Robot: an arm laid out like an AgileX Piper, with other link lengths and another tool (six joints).
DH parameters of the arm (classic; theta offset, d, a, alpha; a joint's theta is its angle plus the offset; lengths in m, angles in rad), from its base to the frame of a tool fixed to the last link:
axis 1: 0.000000 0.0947 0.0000 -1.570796
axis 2: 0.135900 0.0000 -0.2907 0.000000
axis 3: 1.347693 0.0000 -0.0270 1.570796
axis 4: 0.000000 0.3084 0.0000 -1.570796
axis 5: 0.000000 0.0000 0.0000 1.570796
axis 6: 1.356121 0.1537 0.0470 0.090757
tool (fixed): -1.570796 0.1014 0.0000 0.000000
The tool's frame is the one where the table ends.
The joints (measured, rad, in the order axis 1, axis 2, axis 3, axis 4, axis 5, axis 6), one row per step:
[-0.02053 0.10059 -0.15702 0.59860 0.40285 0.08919]
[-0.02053 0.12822 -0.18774 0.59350 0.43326 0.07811]
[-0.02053 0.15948 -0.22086 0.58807 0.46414 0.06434]
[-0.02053 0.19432 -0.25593 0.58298 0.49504 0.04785]
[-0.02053 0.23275 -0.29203 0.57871 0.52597 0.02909]
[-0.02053 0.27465 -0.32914 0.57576 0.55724 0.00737]
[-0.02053 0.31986 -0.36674 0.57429 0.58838 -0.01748]
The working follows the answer.
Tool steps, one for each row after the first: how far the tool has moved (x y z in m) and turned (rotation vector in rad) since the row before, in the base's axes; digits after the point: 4 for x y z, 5 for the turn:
[-0.0008 0.0036 0.0023 -0.01767 0.01992 0.01837]
[-0.0005 0.0035 0.0023 -0.02048 0.02088 0.01930]
[-0.0002 0.0034 0.0023 -0.02253 0.02178 0.02024]
[0.0002 0.0034 0.0018 -0.02356 0.02365 0.02133]
[0.0006 0.0034 0.0014 -0.02462 0.02539 0.02308]
[0.0011 0.0034 0.0008 -0.02548 0.02694 0.02490]

Tool pose at each row, in the base's axes (x y z in m, rotation vector in rad; rounded; the steps above come from the unrounded poses):
[0.2566 0.0964 0.1988 0.22293 1.85919 0.51369]
[0.2558 0.1000 0.2011 0.19997 1.88597 0.50912]
[0.2553 0.1035 0.2034 0.17434 1.91430 0.50235]
[0.2551 0.1070 0.2057 0.14647 1.94390 0.49403]
[0.2554 0.1103 0.2075 0.11708 1.97546 0.48524]
[0.2560 0.1137 0.2089 0.08543 2.00893 0.47634]
[0.2571 0.1171 0.2097 0.05143 2.04401 0.46753]

